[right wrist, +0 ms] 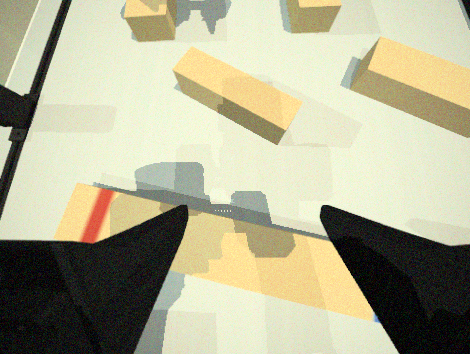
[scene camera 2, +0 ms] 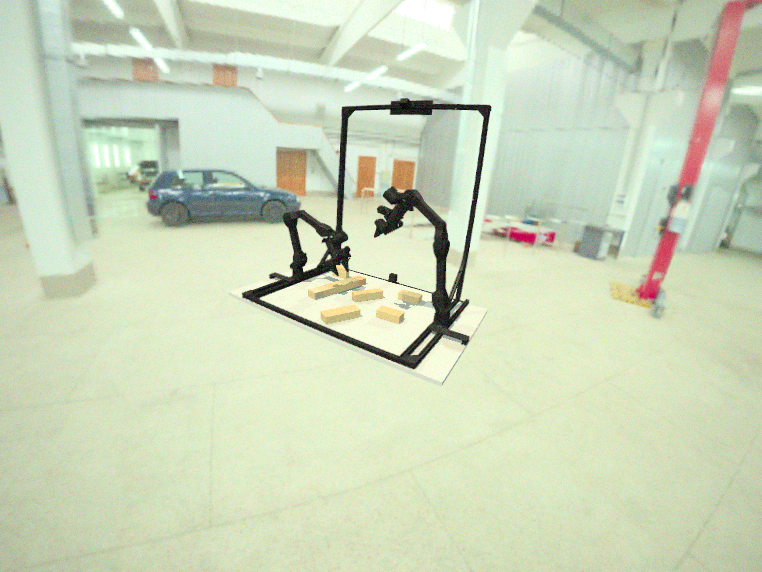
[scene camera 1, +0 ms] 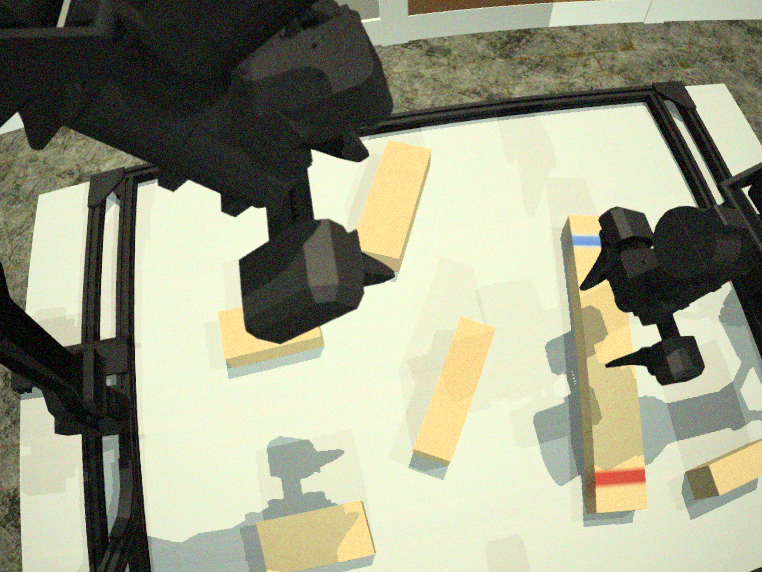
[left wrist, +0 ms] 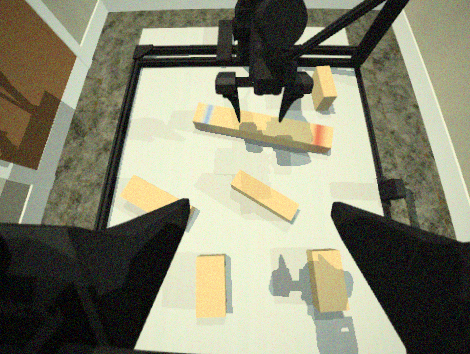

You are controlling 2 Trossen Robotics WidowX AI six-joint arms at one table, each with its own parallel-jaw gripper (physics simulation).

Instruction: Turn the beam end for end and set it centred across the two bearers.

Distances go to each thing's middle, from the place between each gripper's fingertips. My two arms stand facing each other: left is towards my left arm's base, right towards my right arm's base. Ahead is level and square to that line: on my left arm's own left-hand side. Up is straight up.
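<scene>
Relative to the long beam [scene camera 1: 615,480], my right gripper is 9 cm above it, 4 cm to the left of it and 2 cm past it.
The beam, counted from my left hand, is 350 mm below, 270 mm to the right and 40 mm behind.
</scene>
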